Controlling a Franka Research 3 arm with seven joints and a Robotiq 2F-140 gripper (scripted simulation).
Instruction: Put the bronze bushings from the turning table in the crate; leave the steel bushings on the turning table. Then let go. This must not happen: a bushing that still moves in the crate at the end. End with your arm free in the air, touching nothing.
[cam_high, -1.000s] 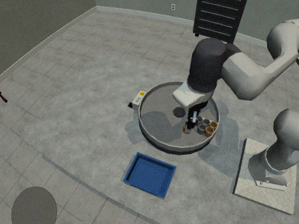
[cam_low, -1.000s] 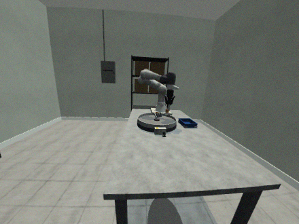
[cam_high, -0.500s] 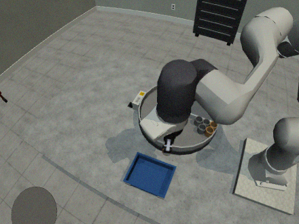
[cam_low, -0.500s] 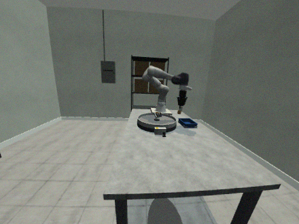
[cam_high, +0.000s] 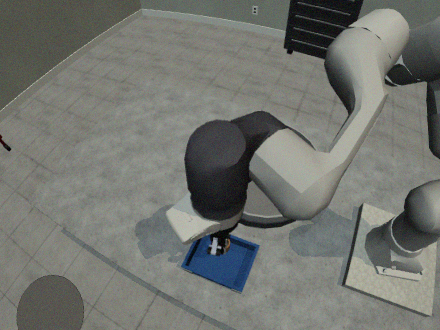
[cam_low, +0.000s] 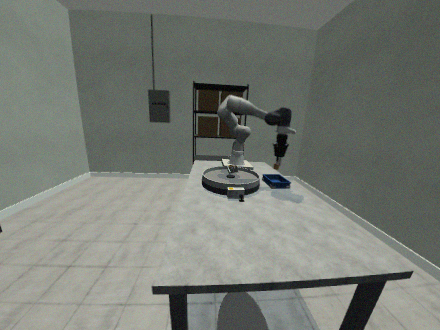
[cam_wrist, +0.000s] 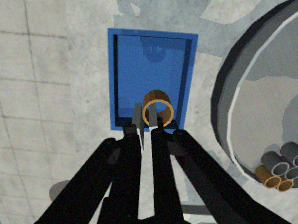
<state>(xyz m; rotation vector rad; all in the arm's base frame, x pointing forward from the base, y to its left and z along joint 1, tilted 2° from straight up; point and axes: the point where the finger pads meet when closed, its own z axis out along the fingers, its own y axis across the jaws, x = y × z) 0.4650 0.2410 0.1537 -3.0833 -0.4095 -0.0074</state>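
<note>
Now: hand 10 mm short of the blue crate, 10 mm to the left of it and 160 mm above it. The rest, counted from my hand: round grey turning table (20 mm ahead, 360 mm to the right, 130 mm below).
</note>
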